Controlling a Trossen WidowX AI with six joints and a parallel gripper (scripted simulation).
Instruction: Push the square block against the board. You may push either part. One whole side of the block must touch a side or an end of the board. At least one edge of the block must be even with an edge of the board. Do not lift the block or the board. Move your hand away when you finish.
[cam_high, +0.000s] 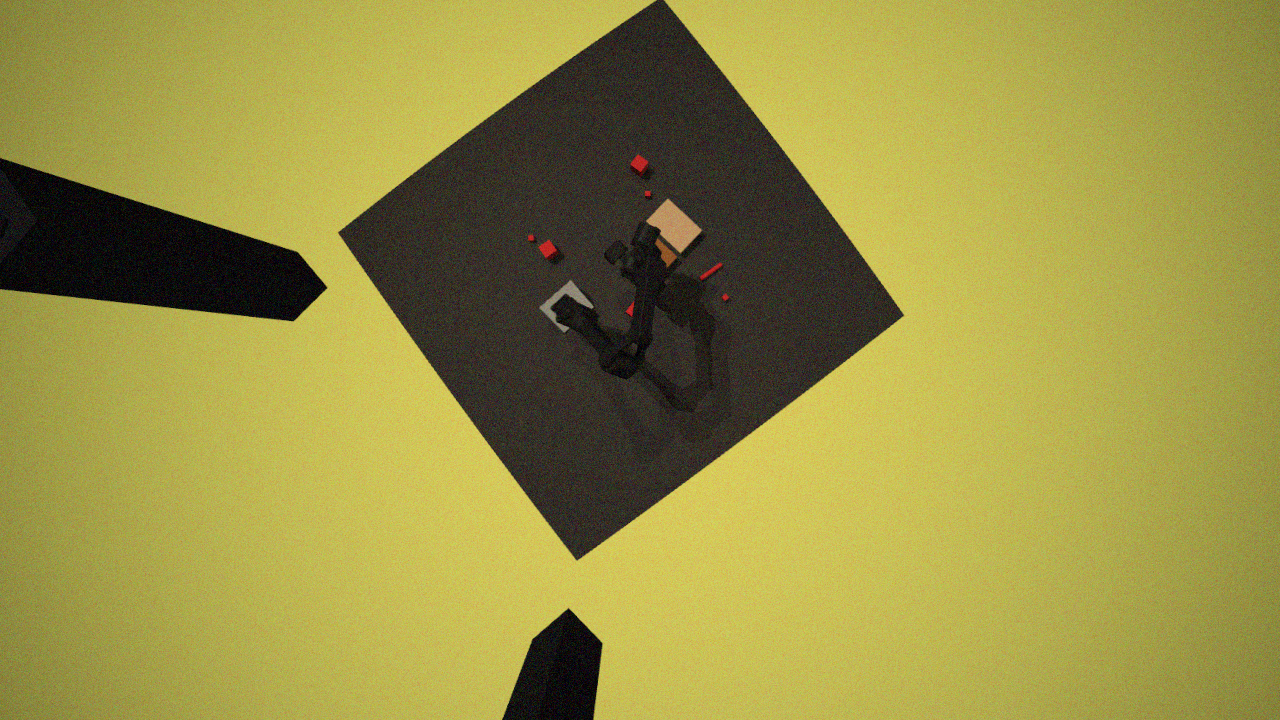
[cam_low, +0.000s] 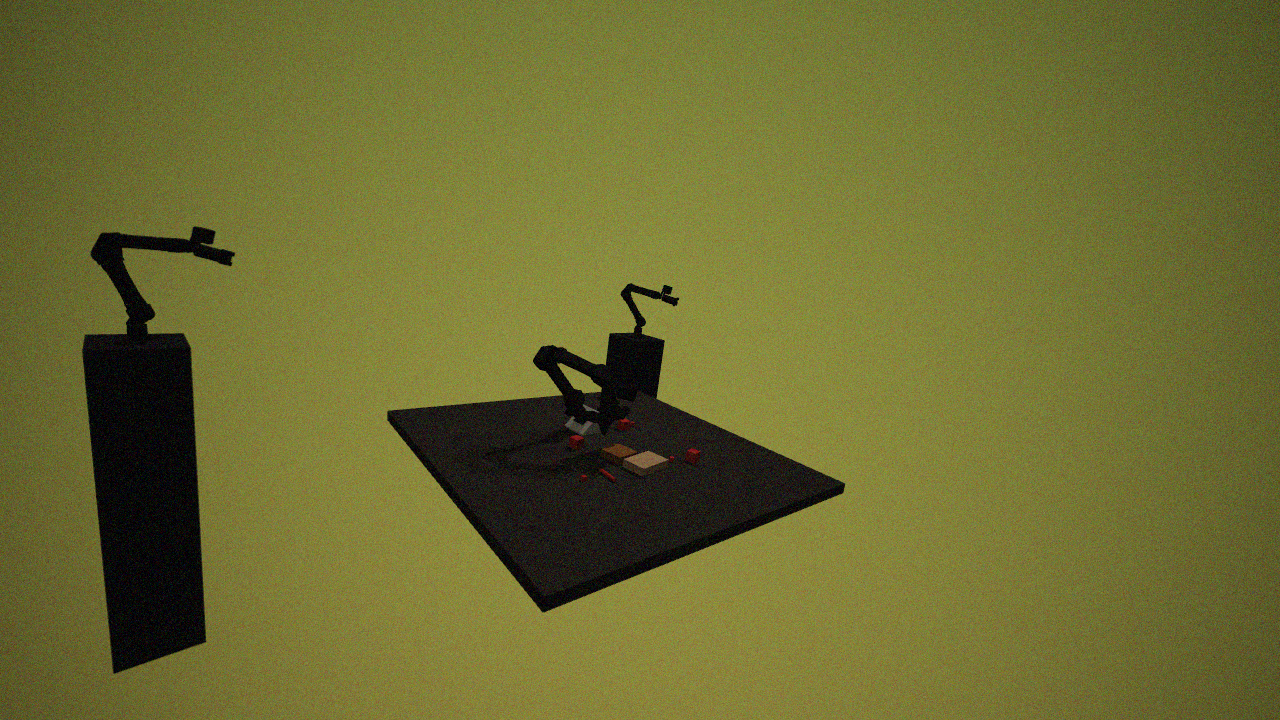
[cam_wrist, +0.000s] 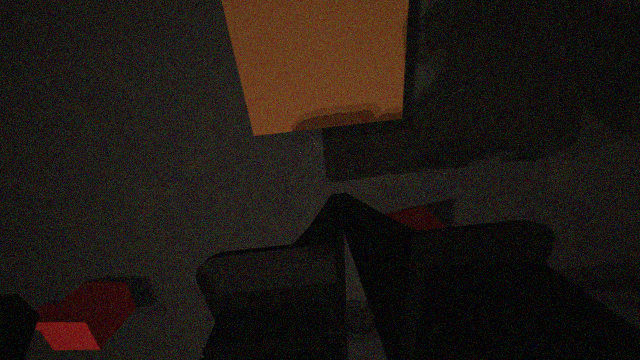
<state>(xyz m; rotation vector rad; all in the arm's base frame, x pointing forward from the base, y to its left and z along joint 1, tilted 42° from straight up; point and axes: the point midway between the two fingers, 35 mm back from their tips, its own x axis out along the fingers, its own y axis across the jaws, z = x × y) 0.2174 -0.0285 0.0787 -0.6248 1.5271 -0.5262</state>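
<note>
Right now the square block is 9 cm ahead of my gripper tip, 5 cm below it and 1 cm to the left of it. The rest, counted from my gripper tip: tan block (20 cm ahead, 5 cm below, 4 cm to the left); thin red stick (19 cm ahead, 14 cm to the right, 5 cm below).
</note>
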